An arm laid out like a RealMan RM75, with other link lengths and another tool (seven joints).
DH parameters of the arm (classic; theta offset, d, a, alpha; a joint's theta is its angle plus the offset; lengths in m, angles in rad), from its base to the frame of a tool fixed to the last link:
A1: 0 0.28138 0 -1.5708
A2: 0 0 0 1.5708
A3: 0 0.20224 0 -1.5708
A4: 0 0 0 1.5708
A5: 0 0.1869 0 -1.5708
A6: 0 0 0 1.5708
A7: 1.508 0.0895 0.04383 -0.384
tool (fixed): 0 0.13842 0 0
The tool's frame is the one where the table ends.
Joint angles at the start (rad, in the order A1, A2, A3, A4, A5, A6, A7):
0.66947 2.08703 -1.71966 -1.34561 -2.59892 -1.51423 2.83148
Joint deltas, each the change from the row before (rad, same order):
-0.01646 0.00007 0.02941 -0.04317 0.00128 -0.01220 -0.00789
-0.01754 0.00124 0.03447 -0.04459 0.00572 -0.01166 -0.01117
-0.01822 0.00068 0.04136 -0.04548 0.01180 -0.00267 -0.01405
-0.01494 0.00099 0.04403 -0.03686 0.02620 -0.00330 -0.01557
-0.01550 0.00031 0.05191 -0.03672 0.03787 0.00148 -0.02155
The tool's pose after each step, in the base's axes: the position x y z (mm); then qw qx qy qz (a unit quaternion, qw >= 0). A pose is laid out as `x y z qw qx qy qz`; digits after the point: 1 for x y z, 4 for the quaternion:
93.3 292.8 -74.9 0.1731 -0.5024 0.8395 0.1134
85.9 296.1 -66.5 0.1645 -0.5015 0.8392 0.1312
76.9 301.6 -56.3 0.1534 -0.5003 0.8378 0.1557
67.1 305.5 -46.3 0.1373 -0.4970 0.8381 0.1783
55.7 310.2 -34.0 0.1167 -0.4939 0.8368 0.2056

